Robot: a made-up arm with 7 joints.
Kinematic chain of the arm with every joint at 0, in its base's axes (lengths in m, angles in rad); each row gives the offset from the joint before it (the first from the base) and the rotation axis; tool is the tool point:
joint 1: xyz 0 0 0 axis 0 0.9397 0.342
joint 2: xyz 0 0 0 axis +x
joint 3: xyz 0 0 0 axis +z
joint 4: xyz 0.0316 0 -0.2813 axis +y
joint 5: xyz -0.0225 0 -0.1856 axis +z
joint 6: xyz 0 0 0 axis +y
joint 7: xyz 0 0 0 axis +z
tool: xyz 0 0 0
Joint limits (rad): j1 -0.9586..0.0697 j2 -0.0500..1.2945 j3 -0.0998..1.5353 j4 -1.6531..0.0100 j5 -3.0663..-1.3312 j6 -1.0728..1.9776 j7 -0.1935..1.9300
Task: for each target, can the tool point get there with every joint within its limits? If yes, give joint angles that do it. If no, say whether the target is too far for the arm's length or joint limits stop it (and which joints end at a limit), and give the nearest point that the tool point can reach.
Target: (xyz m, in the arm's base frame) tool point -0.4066 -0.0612 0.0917
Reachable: no: joint limits stop it (at a limit: joint 1, joint 2, joint 3, joint 4) | nearest point -0.0022 0.3361 0.1340 | short by 0.568 m
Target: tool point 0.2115 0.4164 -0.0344
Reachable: yes | joints -0.8209 1.1159 1.3772 -0.4095 -2.1592 -0.1017 0.1014
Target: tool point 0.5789 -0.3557 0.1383
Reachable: no: too far | nearest point 0.3622 -0.1395 -0.0463 | short by 0.357 m
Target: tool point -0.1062 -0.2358 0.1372
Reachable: no: joint limits stop it (at a limit: joint 1, joint 2, joint 3, joint 4) | nearest point 0.3355 -0.1344 -0.0170 | short by 0.479 m
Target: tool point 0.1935 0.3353 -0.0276
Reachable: yes | joints -0.5359 0.7626 1.1120 -1.4609 -2.8559 -0.1814 1.5062
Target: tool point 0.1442 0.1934 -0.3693
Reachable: yes | joints -0.2086 0.1001 1.2383 -0.9541 -2.7473 0.3481 1.0520
